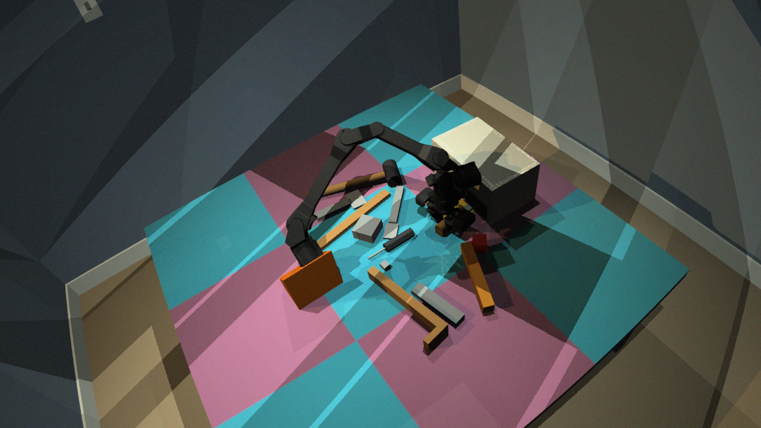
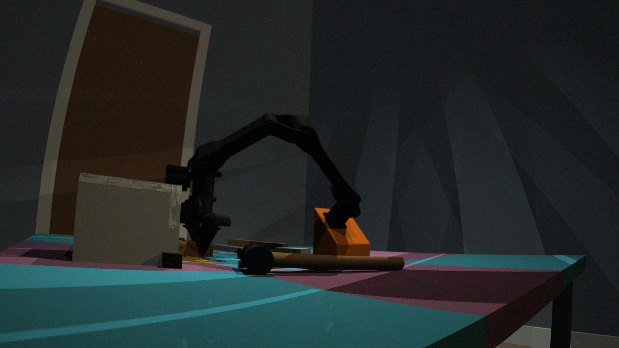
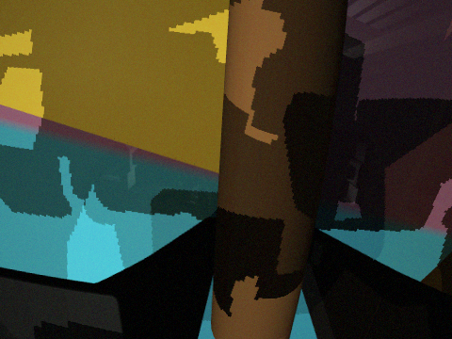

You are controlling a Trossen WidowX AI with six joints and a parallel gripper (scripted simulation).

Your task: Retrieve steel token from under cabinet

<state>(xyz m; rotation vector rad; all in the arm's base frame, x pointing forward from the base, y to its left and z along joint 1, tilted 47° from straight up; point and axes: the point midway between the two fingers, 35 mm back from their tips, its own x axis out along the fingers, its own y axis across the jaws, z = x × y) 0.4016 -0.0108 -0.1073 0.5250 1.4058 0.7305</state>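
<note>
Now: the small grey cube 22 cm behind my gripper tip and 1 cm to the left of it. From my gripper tip the other things lie so: orange bar: 6 cm behind, 20 cm to the right, 1 cm above; then screwdriver: 18 cm behind, 6 cm to the left; then red cube: 2 cm ahead, 12 cm to the right, 1 cm above.
</note>
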